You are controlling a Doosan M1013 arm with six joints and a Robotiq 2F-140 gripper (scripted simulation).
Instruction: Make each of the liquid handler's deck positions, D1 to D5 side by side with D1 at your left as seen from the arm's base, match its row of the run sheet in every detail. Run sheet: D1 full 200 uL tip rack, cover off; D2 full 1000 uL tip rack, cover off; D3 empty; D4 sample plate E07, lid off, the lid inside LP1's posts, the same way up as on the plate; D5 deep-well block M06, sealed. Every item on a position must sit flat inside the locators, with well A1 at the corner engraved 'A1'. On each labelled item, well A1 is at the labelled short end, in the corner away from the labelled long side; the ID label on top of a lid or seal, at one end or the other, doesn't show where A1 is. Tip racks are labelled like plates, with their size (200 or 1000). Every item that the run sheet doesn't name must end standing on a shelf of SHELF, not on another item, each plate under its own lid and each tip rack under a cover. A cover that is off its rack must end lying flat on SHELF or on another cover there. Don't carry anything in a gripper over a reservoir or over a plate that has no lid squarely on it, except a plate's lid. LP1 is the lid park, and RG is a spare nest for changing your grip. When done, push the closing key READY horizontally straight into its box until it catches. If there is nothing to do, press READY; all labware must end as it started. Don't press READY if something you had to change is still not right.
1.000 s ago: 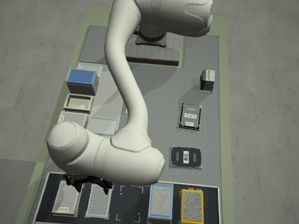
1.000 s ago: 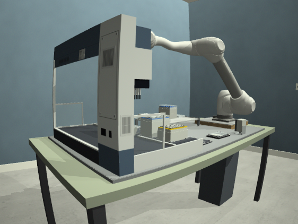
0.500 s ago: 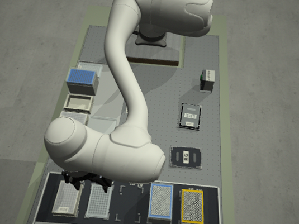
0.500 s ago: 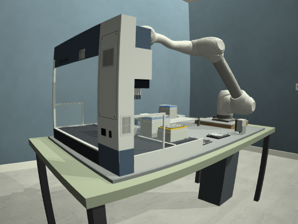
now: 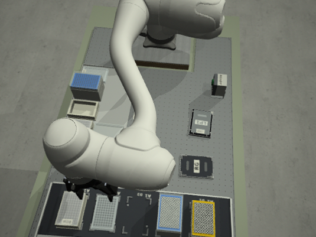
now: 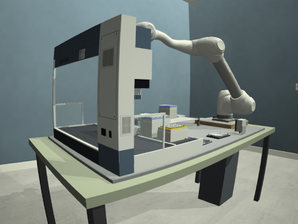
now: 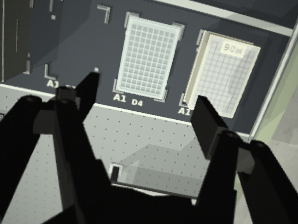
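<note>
The deep-well block M06 lies 1 cm ahead of my hand, 12 cm to the right of it and 20 cm below it. Also, from my hand: yellow-rimmed tip rack: 2 cm behind, 37 cm to the left, 18 cm below; then blue-rimmed tip rack: 2 cm behind, 24 cm to the left, 16 cm below; then clear sample plate: 22 cm below.
</note>
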